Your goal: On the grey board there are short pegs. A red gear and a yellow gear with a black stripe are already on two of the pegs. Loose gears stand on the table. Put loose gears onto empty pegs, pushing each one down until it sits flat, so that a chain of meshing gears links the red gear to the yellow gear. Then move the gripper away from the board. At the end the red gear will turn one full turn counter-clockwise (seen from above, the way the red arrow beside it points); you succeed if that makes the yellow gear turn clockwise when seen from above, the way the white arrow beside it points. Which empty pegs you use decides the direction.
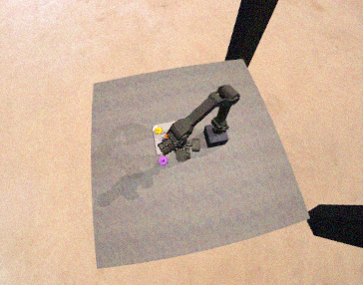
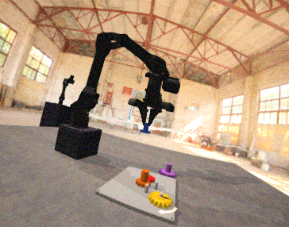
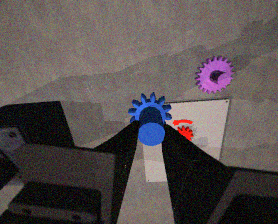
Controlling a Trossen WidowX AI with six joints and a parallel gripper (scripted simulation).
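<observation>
Right now the orange gear is 16 cm to the right of my gripper tip, 14 cm below it and 3 cm ahead of it. From my gripper tip the other things lie so: purple gear: 15 cm below, 12 cm ahead, 2 cm to the right; then blue gear: 1 cm below; then red arrow: 16 cm below, 9 cm to the right, 5 cm ahead.
</observation>
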